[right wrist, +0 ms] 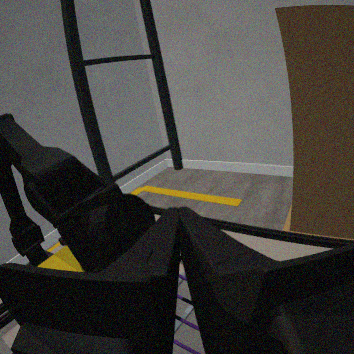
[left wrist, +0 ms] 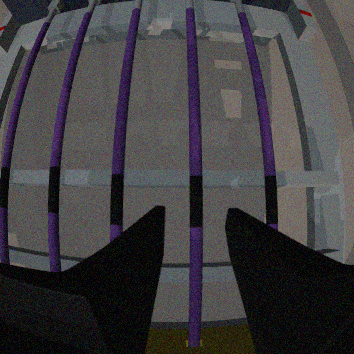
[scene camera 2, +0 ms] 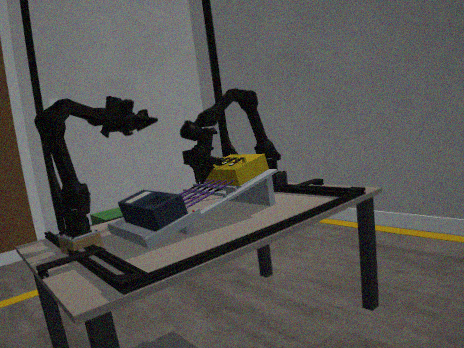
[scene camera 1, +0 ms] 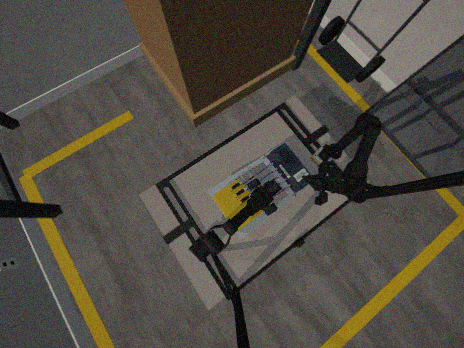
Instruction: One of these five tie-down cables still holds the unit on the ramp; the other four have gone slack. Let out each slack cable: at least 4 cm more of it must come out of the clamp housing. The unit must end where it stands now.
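The dark blue unit (scene camera 1: 286,154) (scene camera 2: 155,214) sits on the low part of the grey ramp (scene camera 2: 262,192). The yellow clamp housing (scene camera 1: 226,198) (scene camera 2: 251,169) (left wrist: 225,341) stands higher on it. Five purple cables, each with a black band, run between them; in the left wrist view the fourth cable from the left (left wrist: 194,125) lies between my left fingers. My left gripper (left wrist: 195,216) is partly open over the cables, one finger on each side of that cable, not gripping it. My right gripper (scene camera 2: 156,120) (right wrist: 177,216) is shut and empty, raised above the unit's side. Which cable is taut cannot be told.
A black frame (scene camera 2: 210,255) runs around the table (scene camera 2: 165,261). A green block (scene camera 2: 106,216) lies behind the unit. My left arm leans over the housing. A brown cabinet (scene camera 1: 235,55) (right wrist: 320,125) stands beyond the table.
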